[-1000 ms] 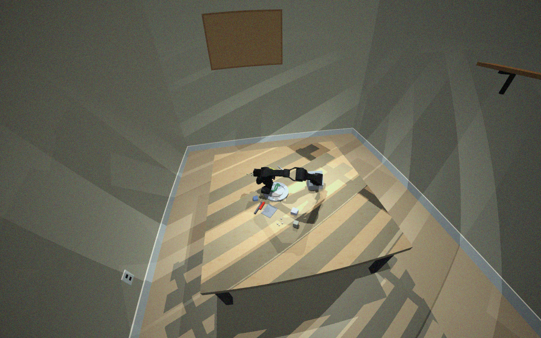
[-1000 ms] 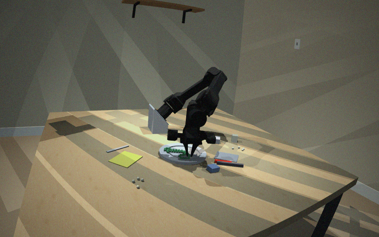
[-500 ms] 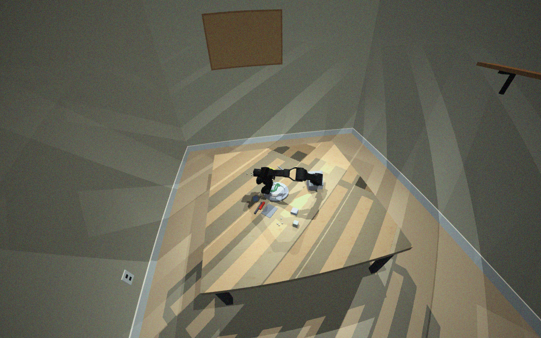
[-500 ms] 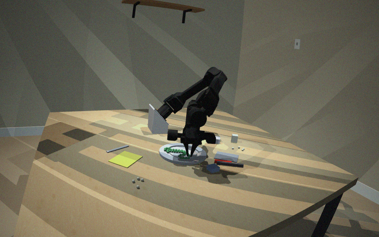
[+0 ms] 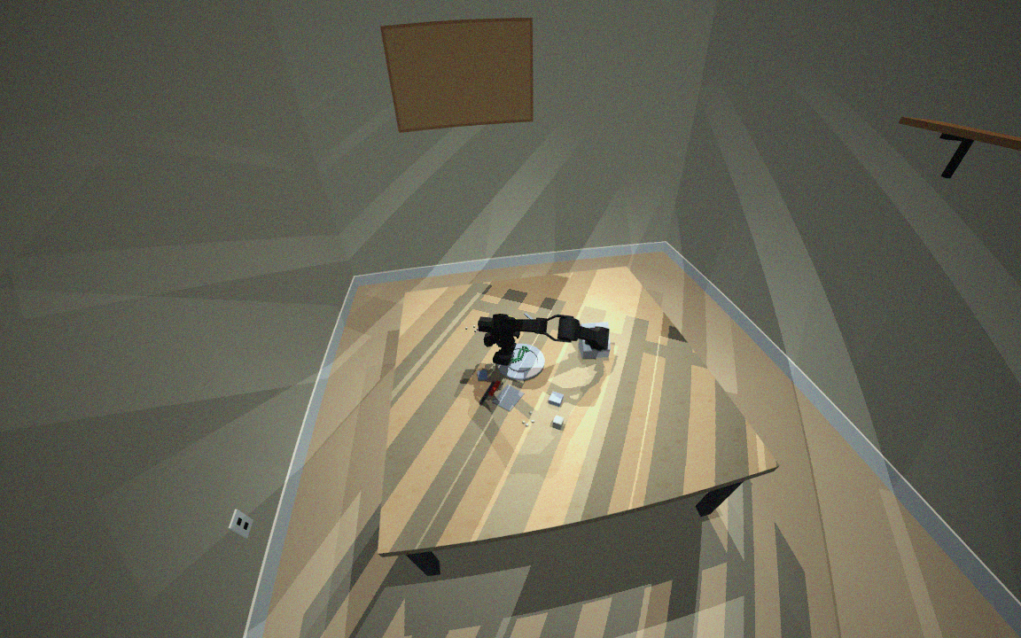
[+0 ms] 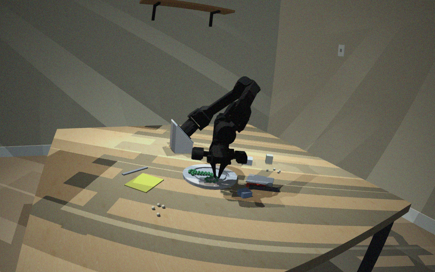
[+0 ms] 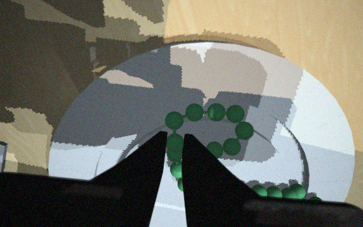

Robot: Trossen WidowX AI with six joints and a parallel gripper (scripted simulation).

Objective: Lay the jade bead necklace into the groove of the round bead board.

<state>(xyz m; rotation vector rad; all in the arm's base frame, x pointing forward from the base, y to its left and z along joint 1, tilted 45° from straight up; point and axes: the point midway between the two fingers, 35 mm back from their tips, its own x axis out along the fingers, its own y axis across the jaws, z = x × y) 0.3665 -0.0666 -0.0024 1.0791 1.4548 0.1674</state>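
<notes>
My gripper tip is 5 cm past the round grey bead board, 1 cm to the right of it and 1 cm above it. Also, from my gripper tip: grey plate 17 cm to the left, 4 cm ahead, 2 cm below; blue block 12 cm ahead, 4 cm to the left, 1 cm below; red and black pen 12 cm to the left, 10 cm ahead, 1 cm below.
</notes>
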